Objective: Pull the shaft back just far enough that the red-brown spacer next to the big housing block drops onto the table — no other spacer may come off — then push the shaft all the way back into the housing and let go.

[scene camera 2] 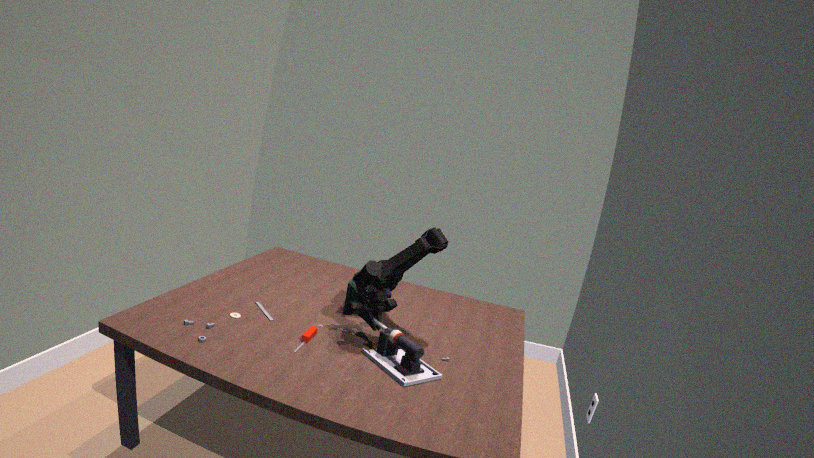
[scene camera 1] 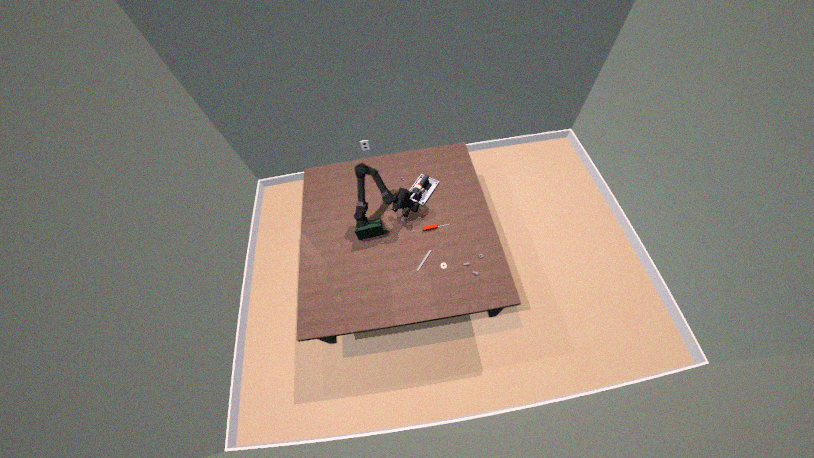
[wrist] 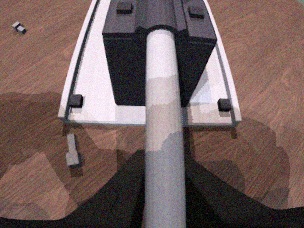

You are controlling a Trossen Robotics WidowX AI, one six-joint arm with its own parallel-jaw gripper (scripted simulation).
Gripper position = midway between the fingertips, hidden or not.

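Observation:
My gripper (scene camera 2: 377, 330) is visible; the wrist view likewise shows my gripper (wrist: 157, 157).

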